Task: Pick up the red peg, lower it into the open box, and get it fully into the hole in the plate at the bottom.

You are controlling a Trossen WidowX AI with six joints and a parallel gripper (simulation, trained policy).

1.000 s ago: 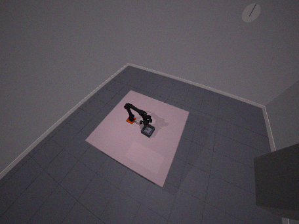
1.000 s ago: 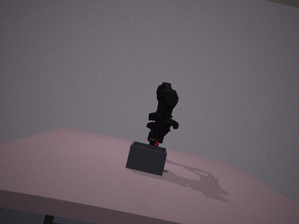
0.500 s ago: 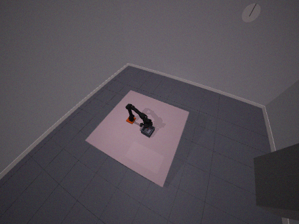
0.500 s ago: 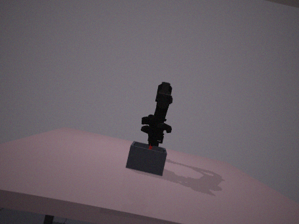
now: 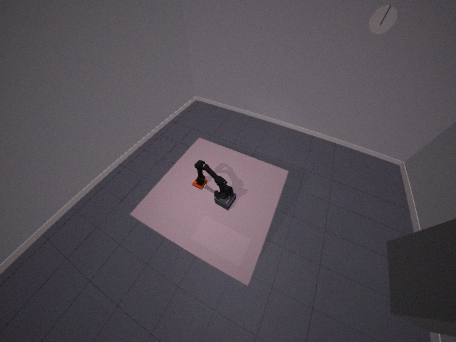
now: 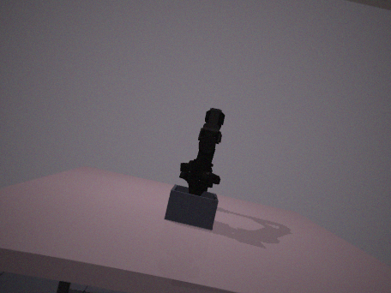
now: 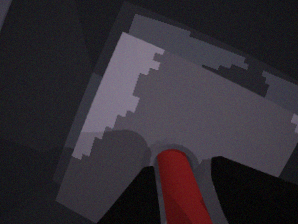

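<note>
The red peg lies 20 mm above my gripper tip and 10 mm to the left of it. From my gripper tip the other things lie so: box 40 mm below.
</note>
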